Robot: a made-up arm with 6 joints.
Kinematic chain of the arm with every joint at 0, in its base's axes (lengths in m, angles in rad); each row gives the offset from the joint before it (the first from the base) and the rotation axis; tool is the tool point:
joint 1: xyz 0 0 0.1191 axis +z
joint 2: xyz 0 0.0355 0 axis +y
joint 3: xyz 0 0 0.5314 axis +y
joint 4: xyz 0 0 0.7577 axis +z
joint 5: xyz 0 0 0 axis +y
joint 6: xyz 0 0 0.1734 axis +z
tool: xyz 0 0 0
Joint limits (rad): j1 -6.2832..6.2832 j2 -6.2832..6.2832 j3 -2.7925..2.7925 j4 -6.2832..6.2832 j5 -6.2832..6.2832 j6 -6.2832..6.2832
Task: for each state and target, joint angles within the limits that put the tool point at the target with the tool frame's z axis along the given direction. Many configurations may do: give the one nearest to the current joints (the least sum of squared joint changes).
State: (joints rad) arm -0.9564 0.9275 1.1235 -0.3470 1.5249 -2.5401
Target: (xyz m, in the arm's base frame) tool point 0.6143 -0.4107 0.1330 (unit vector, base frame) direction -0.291 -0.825 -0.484
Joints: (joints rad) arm -0.4323 0.1686 1.9994 -1.1843 1.2244 -2.5401
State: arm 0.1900 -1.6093 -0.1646 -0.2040 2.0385 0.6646
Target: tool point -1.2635 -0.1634 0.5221 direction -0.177 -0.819 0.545
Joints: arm 0.0461 -1.1220 -0.3458 -1.0000 1.2979 0.6646
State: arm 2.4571 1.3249 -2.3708 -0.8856 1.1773 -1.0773
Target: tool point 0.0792 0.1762 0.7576 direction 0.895 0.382 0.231
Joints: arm 1.9065 1.6549 -2.2121 -1.3894 1.4089 -1.0773
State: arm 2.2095 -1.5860 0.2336 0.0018 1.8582 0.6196
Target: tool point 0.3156 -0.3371 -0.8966 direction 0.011 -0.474 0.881
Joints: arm 2.5471 -2.4636 -0.5863 0.8291 2.5901 0.6196
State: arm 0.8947 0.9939 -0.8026 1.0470 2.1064 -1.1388
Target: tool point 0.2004 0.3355 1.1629 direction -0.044 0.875 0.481
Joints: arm 0.5951 1.1221 -1.3941 0.9233 1.2223 -1.1388
